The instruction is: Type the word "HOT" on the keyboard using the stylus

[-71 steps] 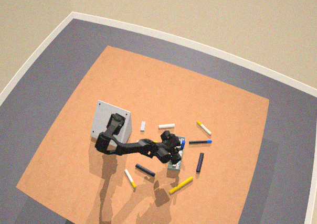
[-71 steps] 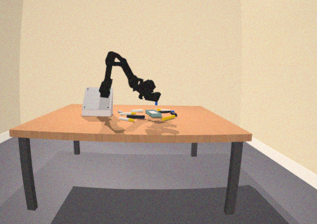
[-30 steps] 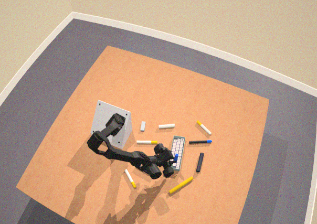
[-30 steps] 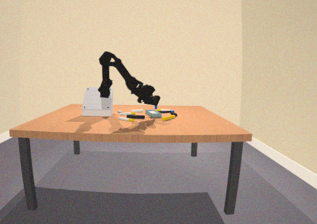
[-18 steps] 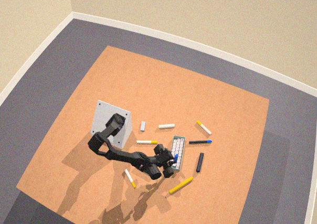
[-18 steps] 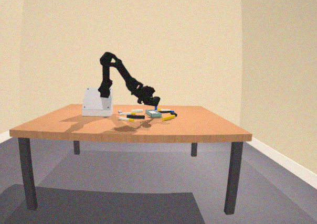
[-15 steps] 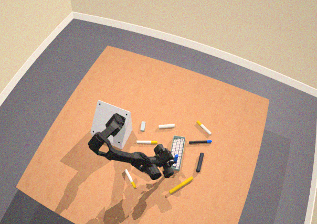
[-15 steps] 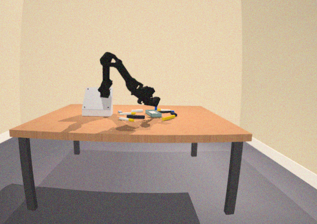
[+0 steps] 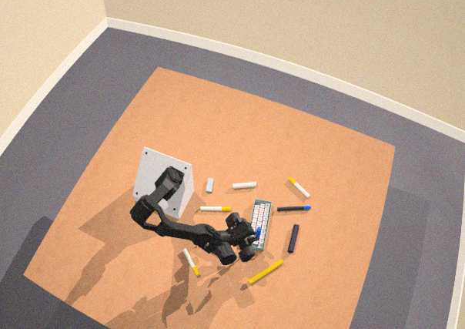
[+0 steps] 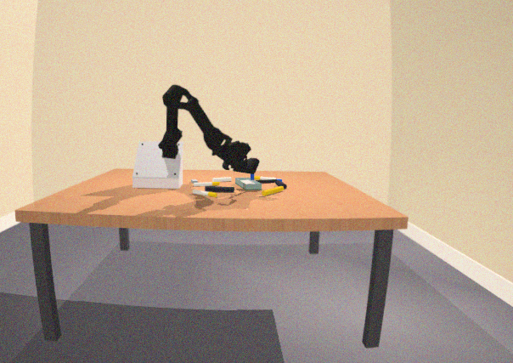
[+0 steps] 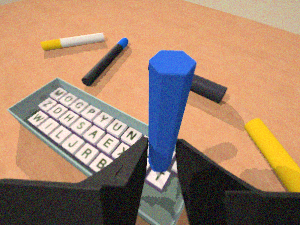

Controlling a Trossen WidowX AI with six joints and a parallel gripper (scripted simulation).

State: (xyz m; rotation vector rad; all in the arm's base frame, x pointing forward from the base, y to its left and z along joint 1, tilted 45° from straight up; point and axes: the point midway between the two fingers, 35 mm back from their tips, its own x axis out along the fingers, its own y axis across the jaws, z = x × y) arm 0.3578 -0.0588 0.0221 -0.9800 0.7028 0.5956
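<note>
Now: the yellow bar 9 cm ahead of my gripper tip, 10 cm to the right of it and 6 cm below it. Round my gripper tip: white bar: 16 cm behind, 21 cm to the left, 6 cm below; blue-tipped dark pen: 9 cm ahead, 22 cm to the left, 6 cm below; blue stylus: 2 cm below.
</note>
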